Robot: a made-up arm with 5 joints.
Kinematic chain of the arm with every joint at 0, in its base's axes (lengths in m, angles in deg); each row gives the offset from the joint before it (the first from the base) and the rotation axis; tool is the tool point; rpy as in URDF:
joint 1: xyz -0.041 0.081 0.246 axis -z
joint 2: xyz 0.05 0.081 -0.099 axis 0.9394 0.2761 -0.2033
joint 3: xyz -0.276 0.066 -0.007 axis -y
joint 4: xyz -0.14 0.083 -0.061 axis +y
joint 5: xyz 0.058 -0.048 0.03 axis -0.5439 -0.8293 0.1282
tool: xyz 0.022 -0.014 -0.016 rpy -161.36 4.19 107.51
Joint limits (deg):
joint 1: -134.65..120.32
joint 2: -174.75..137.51
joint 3: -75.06..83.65
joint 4: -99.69..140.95
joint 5: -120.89..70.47
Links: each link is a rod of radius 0.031 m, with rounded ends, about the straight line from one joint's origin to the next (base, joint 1, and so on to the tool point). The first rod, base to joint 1, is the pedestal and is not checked.
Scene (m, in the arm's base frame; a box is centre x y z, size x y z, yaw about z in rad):
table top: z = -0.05
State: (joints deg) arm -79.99 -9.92 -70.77 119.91 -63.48
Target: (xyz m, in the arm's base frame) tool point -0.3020 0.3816 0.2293
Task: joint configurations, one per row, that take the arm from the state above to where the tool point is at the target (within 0.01 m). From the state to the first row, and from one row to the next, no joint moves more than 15 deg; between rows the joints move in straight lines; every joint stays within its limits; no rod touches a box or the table.
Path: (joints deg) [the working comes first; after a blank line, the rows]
Joints at the target: 20.29 0.44 -75.06 63.96 -95.54
Straight joint move there: clear.

1: -65.66 -8.44 -71.38 111.92 -68.06
2: -51.34 -6.96 -72.00 103.92 -72.64
3: -37.01 -5.48 -72.61 95.93 -77.22
4: -22.69 -4.00 -73.22 87.94 -81.80
5: -8.36 -2.52 -73.83 79.95 -86.38
6: 5.97 -1.04 -74.45 71.95 -90.96
7: 20.29 0.44 -75.06 63.96 -95.54

